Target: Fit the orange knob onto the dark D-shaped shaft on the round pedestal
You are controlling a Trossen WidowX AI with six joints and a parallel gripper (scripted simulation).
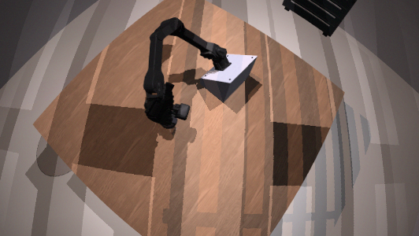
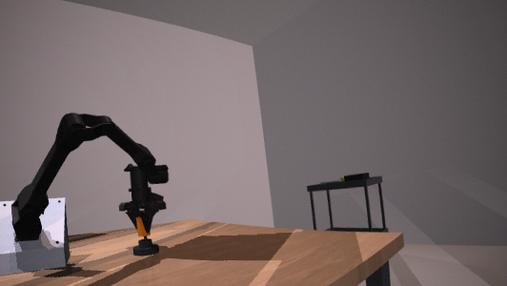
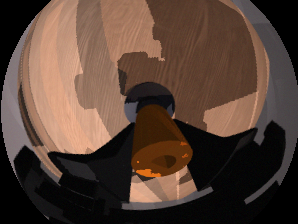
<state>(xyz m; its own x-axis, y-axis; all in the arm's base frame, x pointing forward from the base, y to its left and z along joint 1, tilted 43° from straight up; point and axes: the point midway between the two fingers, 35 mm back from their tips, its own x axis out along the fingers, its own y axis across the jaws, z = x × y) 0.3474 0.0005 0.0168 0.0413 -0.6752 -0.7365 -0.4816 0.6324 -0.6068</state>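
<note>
Now: the orange knob 2 cm above my gripper tip. Round my gripper tip: round pedestal (4 cm below).
</note>
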